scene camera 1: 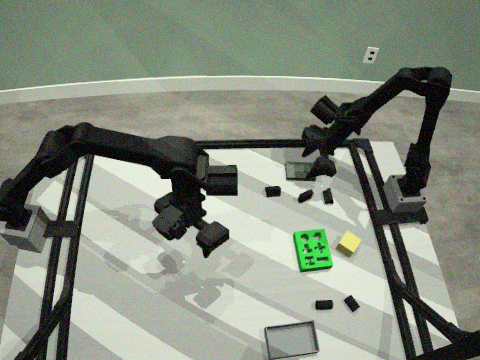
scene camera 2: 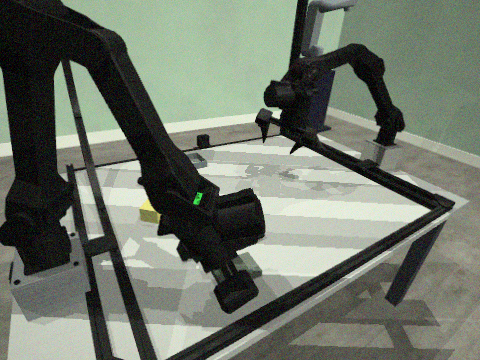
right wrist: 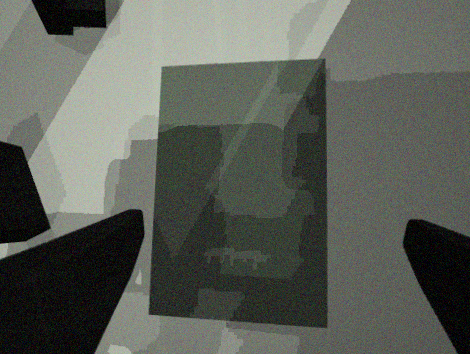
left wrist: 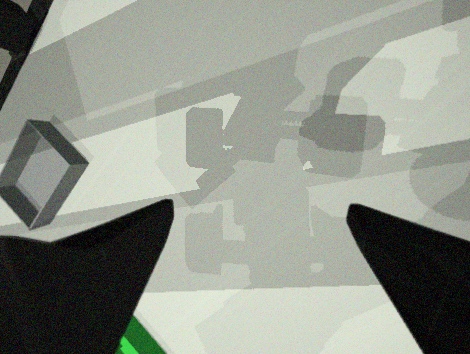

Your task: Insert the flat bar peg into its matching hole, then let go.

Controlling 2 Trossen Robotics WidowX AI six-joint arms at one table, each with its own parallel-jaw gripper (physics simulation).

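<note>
A green board (scene camera 1: 300, 255) (scene camera 2: 198, 199) (left wrist: 144, 336) with round, cross-shaped and slot-like holes lies right of centre in scene camera 1. Black pegs lie loose: three (scene camera 1: 273, 191) (scene camera 1: 305, 195) (scene camera 1: 327, 195) behind the board, two (scene camera 1: 324, 304) (scene camera 1: 352, 303) in front. I cannot tell which is the flat bar. My right gripper (scene camera 1: 309, 164) (right wrist: 273, 227) is open and empty above a grey-green plate (scene camera 1: 294, 171) (right wrist: 200, 100) (scene camera 2: 249, 264); a black peg (right wrist: 75, 15) shows top left in its wrist view. My left gripper (scene camera 1: 191, 247) (scene camera 2: 279, 146) (left wrist: 259, 209) is open and empty, left of the board.
A yellow block (scene camera 1: 348, 243) (scene camera 2: 150, 213) lies just right of the board. A shallow grey tray (scene camera 1: 290, 325) (left wrist: 59, 141) stands near the bottom of scene camera 1. Black frame rails (scene camera 1: 250, 144) run along the table's edges. The right arm hides much of the table in scene camera 2.
</note>
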